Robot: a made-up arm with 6 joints.
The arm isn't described. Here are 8 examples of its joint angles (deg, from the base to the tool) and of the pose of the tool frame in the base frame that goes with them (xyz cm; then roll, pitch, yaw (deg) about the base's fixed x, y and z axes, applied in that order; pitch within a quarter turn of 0, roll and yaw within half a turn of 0).
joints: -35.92 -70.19 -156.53 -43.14 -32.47 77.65
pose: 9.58 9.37 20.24 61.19 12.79 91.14
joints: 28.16 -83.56 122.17 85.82 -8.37 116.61
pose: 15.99 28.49 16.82 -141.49 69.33 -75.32
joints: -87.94 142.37 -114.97 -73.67 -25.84 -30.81
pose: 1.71 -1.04 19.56 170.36 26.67 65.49
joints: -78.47 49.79 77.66 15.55 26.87 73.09
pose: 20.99 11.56 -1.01 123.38 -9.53 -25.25
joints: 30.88 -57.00 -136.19 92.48 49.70 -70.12
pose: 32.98 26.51 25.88 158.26 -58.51 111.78
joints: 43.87 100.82 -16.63 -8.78 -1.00 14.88
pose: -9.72 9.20 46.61 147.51 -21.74 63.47
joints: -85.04 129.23 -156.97 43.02 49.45 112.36
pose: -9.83 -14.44 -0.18 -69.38 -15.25 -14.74
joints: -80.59 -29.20 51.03 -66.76 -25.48 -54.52
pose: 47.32 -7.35 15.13 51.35 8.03 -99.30
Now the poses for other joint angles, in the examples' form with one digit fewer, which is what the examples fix.
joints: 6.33 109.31 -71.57 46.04 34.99 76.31
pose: -8.6 -10.6 28.7 -131.4 -64.3 27.5
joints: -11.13 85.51 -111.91 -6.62 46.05 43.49
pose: -5.9 -4.6 36.2 166.8 -16.8 10.6
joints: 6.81 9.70 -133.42 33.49 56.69 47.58
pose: 22.4 -4.1 38.6 156.3 -28.5 105.2
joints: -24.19 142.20 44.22 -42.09 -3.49 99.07
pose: -7.6 -10.4 12.8 44.2 -72.0 -108.4
